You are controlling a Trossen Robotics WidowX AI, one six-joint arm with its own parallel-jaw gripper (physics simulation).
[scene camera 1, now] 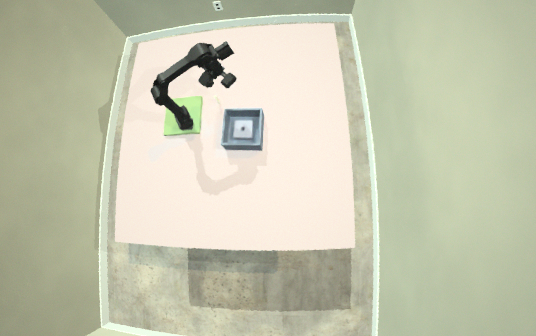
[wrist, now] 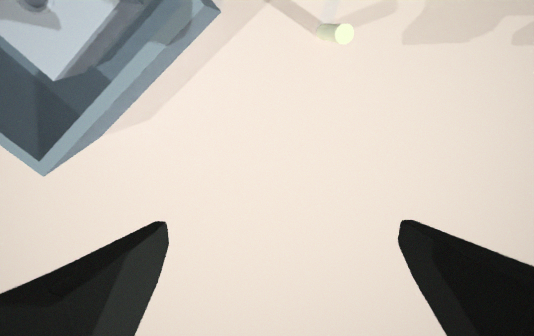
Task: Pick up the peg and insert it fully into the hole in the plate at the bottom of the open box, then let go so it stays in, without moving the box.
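Places are measured from the arm's base along level axes (x ahead, y left, z up), in metres.
Pixels of known places: gripper, fingertip midpoint: (scene camera 1: 224,79) (wrist: 284,231); arm's base, origin of the base link: (scene camera 1: 187,124).
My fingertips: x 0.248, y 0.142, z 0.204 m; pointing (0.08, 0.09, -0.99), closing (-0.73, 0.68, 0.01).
For each thing: its top centre in the pictures, then the offset to it from my fingertips. "*": a spot on its surface instead. Level surfaces: height alone.
- peg, middle of its top: (wrist: 344,34) (scene camera 1: 215,96) 0.012 m right, 0.085 m back, 0.148 m down
- open blue-grey box, middle of its top: (scene camera 1: 241,126) 0.189 m right, 0.069 m ahead, 0.130 m down
- light square plate, middle of its top: (scene camera 1: 242,128) 0.189 m right, 0.069 m ahead, 0.167 m down
- dark round hole, surface spot: (wrist: 34,2) (scene camera 1: 245,129) * 0.191 m right, 0.078 m ahead, 0.181 m down
- pale pink table top, its level: 0.228 m down
The peg (scene camera 1: 216,99) (wrist: 344,33) is small, pale yellow-green and appears to stand upright on the table, left of the box and near its back left corner in the scene view. The open blue-grey box (scene camera 1: 242,147) (wrist: 115,85) holds a light square plate (scene camera 1: 237,135) (wrist: 60,47) on its bottom, with a dark round hole (scene camera 1: 243,128) (wrist: 34,2) at its middle. My gripper (scene camera 1: 217,81) (wrist: 284,231) is open and empty, above the table. In the scene view it appears behind the peg. In the wrist view the peg is near the top edge, beyond the fingertips.
The arm's base stands on a green square mat (scene camera 1: 195,107) left of the box. The pale pink table top (scene camera 1: 280,200) extends around them. The box walls stand up around the plate. Arm shadows fall across the table near the box.
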